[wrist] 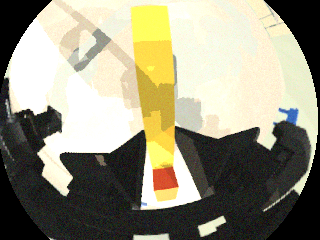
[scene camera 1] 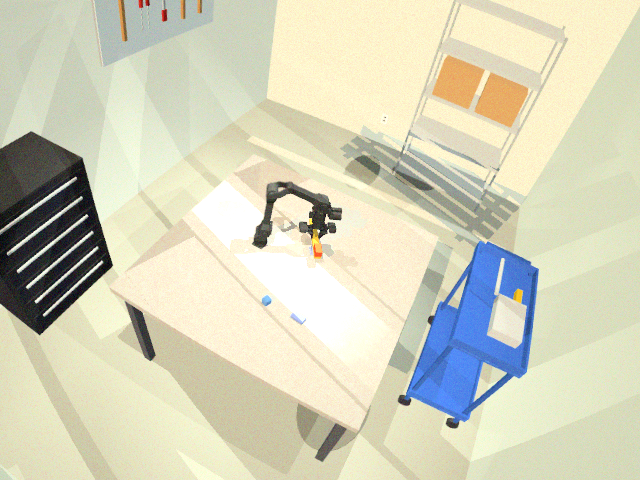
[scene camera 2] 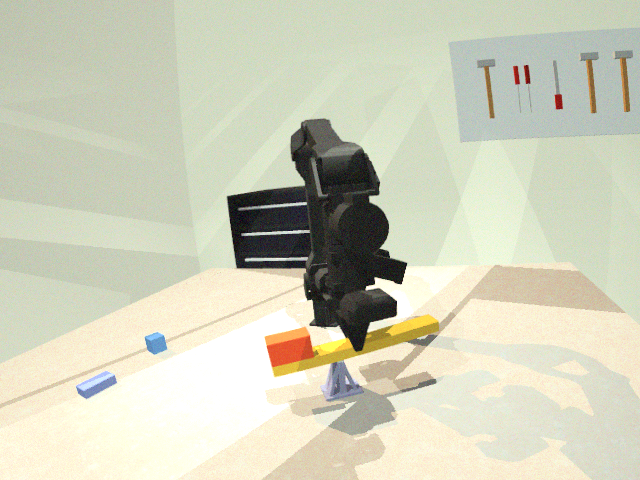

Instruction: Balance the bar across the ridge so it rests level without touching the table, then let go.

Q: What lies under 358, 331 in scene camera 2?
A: My gripper.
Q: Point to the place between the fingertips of my gripper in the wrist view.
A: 159, 131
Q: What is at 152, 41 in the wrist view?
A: A bar.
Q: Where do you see a bar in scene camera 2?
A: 289, 352
